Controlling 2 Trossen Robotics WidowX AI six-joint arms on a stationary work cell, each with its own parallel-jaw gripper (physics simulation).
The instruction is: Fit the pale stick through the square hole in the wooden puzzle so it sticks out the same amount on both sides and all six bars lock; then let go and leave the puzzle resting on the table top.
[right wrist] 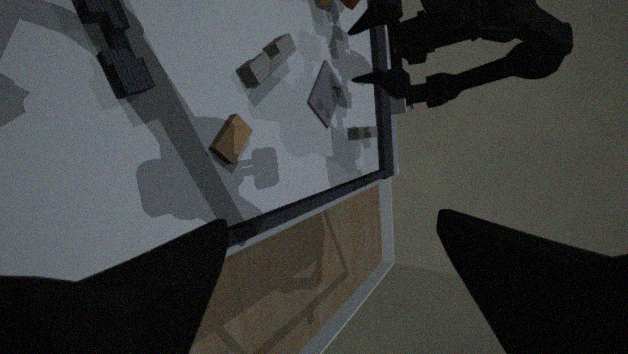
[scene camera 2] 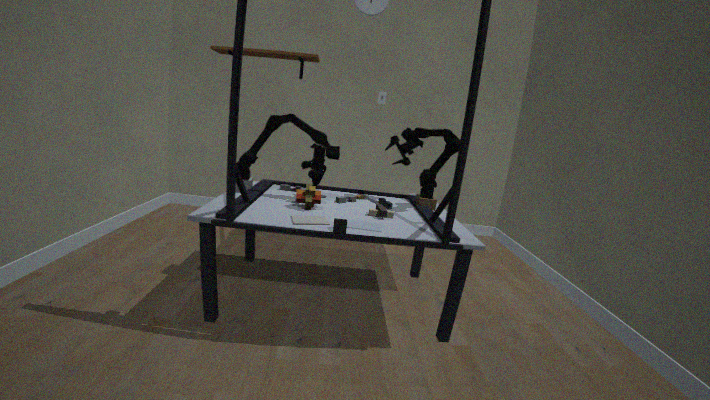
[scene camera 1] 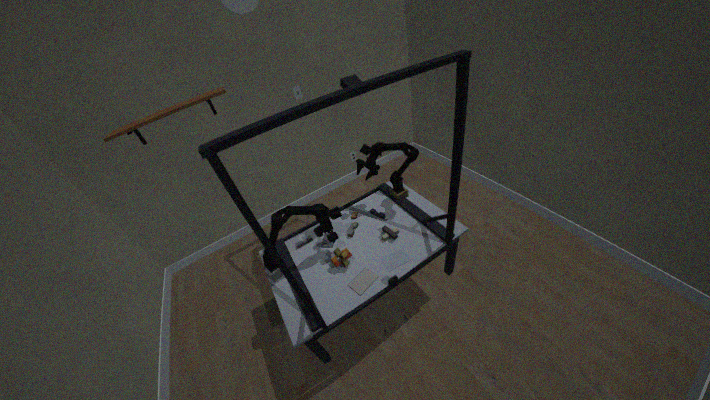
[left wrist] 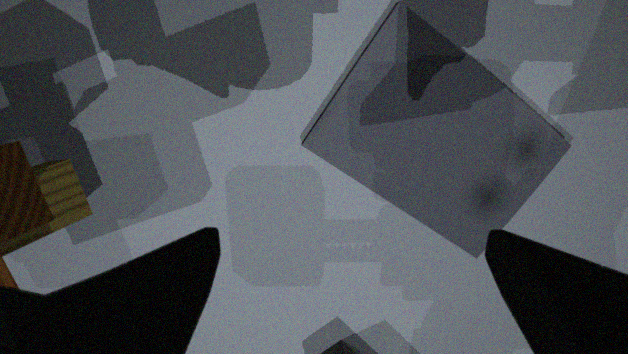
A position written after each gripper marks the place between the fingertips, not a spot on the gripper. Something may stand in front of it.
Note:
The left gripper [left wrist: 354, 242] is open and holds nothing. The right gripper [right wrist: 333, 225] is open, holding nothing. Further things: a black gantry frame [scene camera 1: 208, 150].
The left gripper also shows in the right wrist view [right wrist: 350, 57]. The black gantry frame is seen too in scene camera 2 [scene camera 2: 452, 196].

